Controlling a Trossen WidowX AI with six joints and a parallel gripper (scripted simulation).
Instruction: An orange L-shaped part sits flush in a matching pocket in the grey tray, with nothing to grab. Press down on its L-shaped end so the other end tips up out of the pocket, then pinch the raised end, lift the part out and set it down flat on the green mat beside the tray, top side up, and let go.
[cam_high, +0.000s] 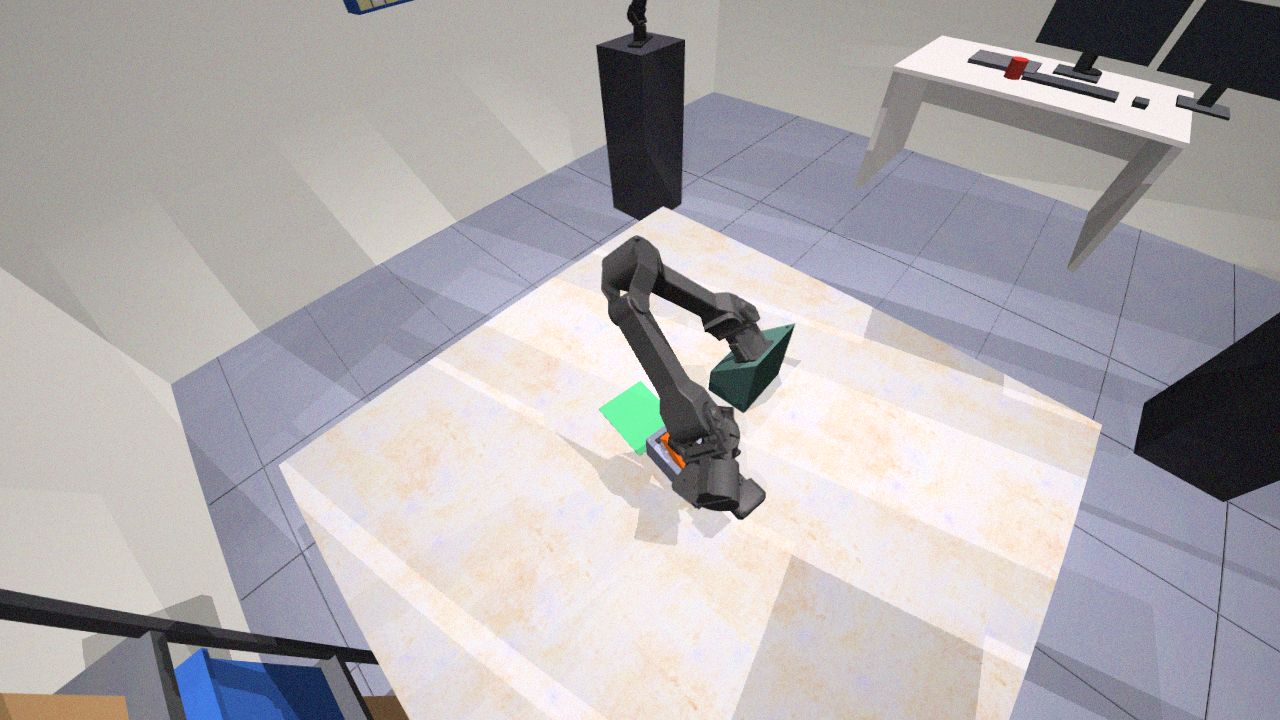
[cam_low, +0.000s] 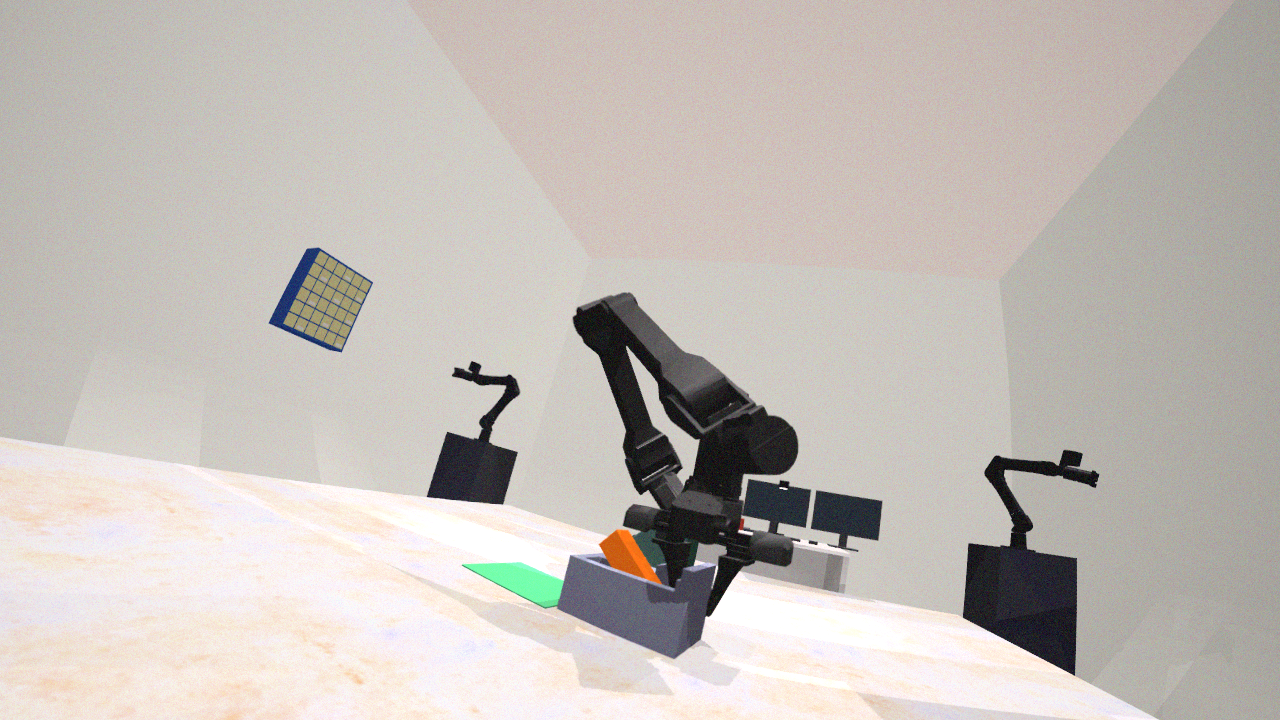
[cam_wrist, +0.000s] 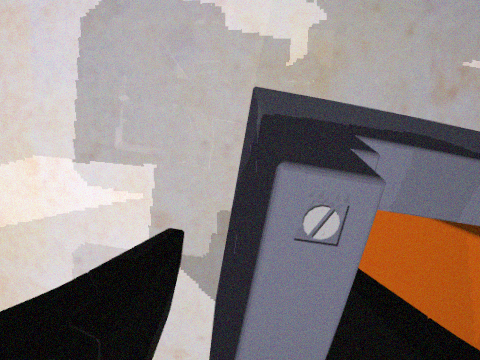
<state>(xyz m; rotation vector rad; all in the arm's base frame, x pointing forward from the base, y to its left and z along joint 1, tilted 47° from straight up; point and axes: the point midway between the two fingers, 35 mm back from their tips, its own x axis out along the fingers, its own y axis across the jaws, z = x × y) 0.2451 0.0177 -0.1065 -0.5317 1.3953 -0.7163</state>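
My gripper tip is 1 cm past the orange L-shaped part, 5 cm to the left of it and 1 cm below it. From my gripper tip the other things lie so: green mat 4 cm behind, 22 cm to the right, 5 cm below.
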